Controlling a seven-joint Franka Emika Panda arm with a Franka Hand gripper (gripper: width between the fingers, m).
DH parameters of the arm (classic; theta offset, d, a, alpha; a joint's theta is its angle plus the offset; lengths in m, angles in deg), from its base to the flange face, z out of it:
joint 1: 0 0.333 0 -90
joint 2: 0 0 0 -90
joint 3: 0 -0.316 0.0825 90
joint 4: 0 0 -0.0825 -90
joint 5: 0 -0.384 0 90
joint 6: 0 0 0.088 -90
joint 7: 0 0.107 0 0
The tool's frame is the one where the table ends.
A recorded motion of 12 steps. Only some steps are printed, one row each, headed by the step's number.
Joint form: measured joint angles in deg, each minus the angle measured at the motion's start. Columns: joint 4, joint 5, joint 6, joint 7, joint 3, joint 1, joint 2.
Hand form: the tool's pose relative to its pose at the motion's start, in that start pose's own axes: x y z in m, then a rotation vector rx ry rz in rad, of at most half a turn. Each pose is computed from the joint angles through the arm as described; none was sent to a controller.
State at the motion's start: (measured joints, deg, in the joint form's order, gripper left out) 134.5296 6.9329 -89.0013 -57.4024 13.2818 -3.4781 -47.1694
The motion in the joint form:
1: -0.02 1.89 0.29 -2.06 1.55 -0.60 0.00
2: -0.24 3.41 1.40 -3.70 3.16 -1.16 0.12
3: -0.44 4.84 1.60 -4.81 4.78 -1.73 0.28
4: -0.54 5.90 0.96 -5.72 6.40 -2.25 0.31
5: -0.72 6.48 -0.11 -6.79 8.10 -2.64 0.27
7: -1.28 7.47 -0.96 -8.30 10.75 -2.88 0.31
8: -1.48 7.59 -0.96 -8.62 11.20 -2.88 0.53
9: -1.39 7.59 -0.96 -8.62 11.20 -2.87 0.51
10: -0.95 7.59 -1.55 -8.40 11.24 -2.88 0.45
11: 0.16 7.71 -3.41 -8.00 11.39 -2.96 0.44
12: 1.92 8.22 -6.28 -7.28 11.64 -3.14 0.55
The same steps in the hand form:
1: -0.0156 0.0080 0.0018 -0.0013 -0.0153 -0.0061
2: -0.0316 0.0143 0.0041 0.0133 -0.0313 -0.0041
3: -0.0469 0.0217 0.0057 0.0165 -0.0386 0.0074
4: -0.0611 0.0289 0.0065 0.0099 -0.0332 0.0206
5: -0.0745 0.0360 0.0061 -0.0014 -0.0154 0.0299
7: -0.0948 0.0454 0.0056 -0.0099 0.0044 0.0425
8: -0.0978 0.0475 0.0060 -0.0075 0.0057 0.0435
9: -0.0976 0.0473 0.0066 -0.0064 0.0053 0.0429
10: -0.0969 0.0477 0.0090 -0.0095 0.0075 0.0454
11: -0.0953 0.0501 0.0153 -0.0219 0.0127 0.0507
12: -0.0934 0.0539 0.0259 -0.0408 0.0143 0.0613

